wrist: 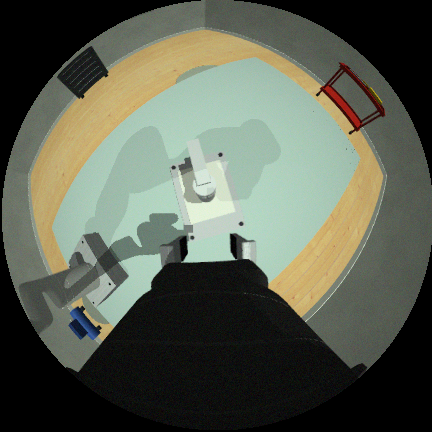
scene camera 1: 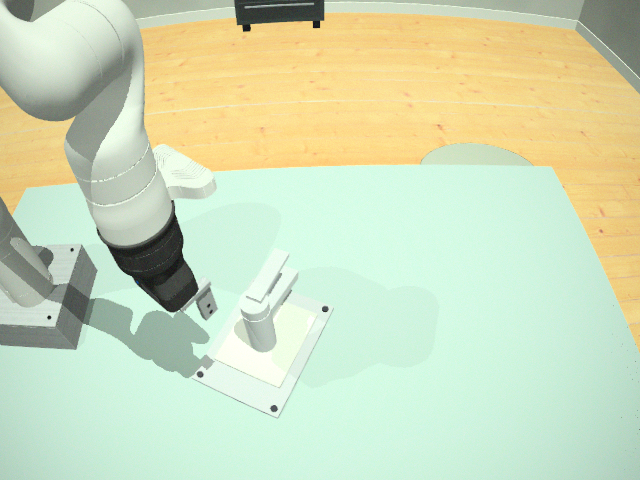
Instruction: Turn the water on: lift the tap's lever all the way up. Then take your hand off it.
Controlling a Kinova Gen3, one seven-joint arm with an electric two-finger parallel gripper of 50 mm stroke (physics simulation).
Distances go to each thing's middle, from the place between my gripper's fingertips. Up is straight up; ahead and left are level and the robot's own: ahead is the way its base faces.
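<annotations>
Plate point(wrist: 233, 220): 270 mm below my gripper, 70 mm to the left of it, 70 mm ahead of it. Flat lever point(scene camera 1: 254, 304): my gripper is 130 mm above it, 100 mm to the right of it and 80 mm short of it. Going by their middles, the flat lever is the nearest to my gripper of the things named here.
</annotations>
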